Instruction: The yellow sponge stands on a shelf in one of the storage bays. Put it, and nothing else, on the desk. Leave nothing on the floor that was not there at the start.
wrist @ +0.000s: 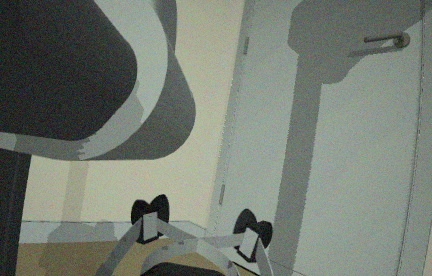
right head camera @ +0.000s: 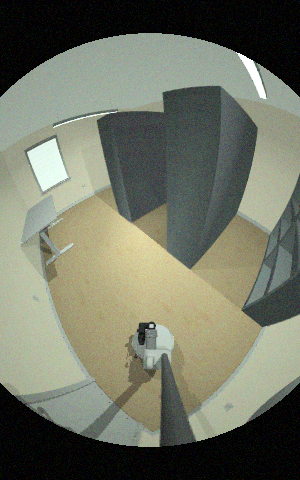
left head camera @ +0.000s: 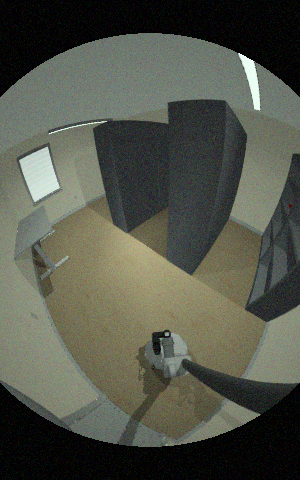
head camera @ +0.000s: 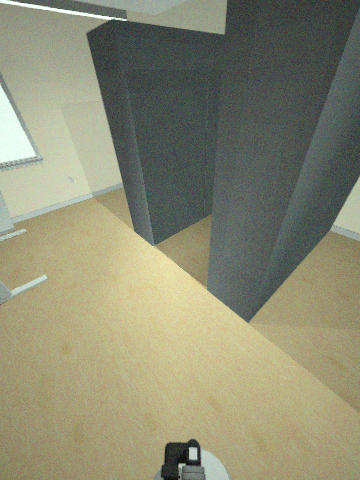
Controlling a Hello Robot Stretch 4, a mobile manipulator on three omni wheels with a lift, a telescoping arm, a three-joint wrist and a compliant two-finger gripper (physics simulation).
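The yellow sponge does not show in any view. The desk stands at the far left of both side head views, near the window wall; part of its legs shows at the left edge of the head camera view. My gripper is open and empty in the wrist view, its two black fingertips well apart, with wall, door and floor behind it. It is far from the desk and the storage bays.
Tall dark storage units stand ahead: one left, one in the middle, and one with open shelves at right. It holds a small red object. A door shows in the wrist view.
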